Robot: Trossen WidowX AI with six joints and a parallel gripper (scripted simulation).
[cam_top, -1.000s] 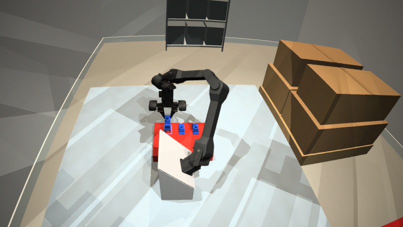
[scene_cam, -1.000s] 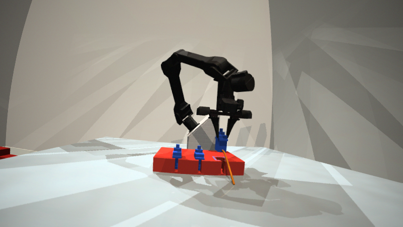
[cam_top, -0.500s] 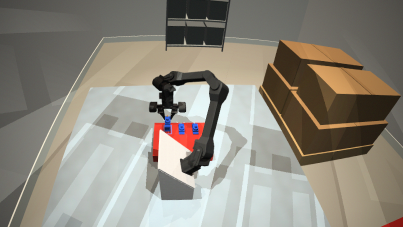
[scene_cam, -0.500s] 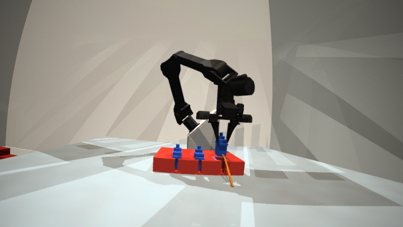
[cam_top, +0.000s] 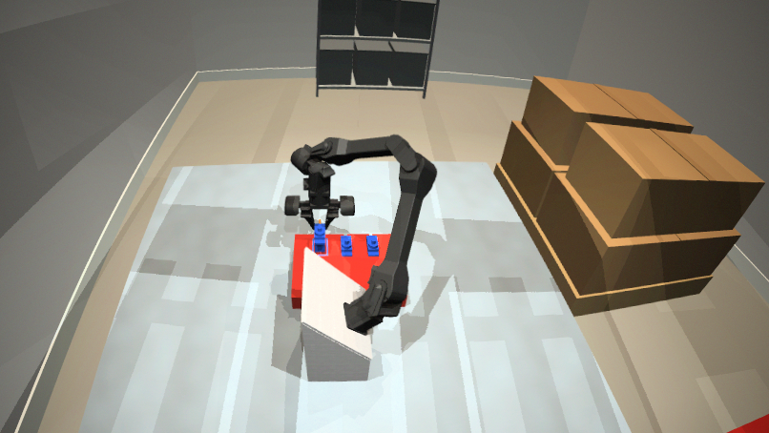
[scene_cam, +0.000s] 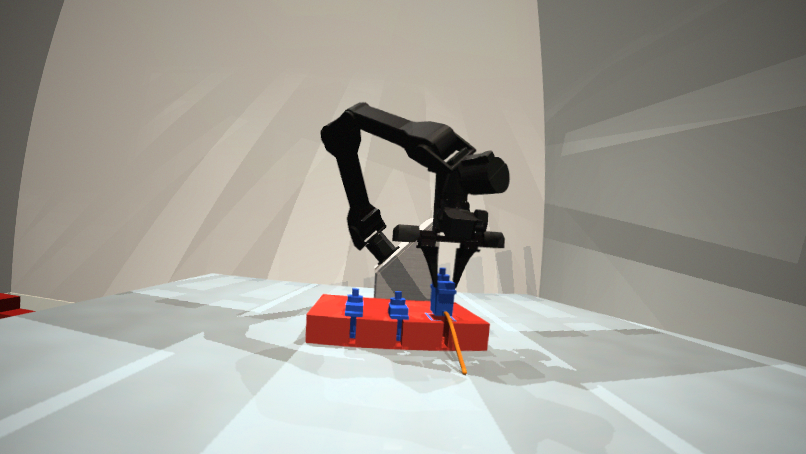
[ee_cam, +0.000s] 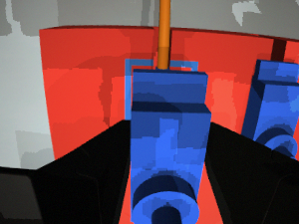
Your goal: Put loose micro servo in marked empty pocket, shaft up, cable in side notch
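Right now the red deck is 130 mm behind my gripper tip, 80 mm below it and 60 mm to the right of it.
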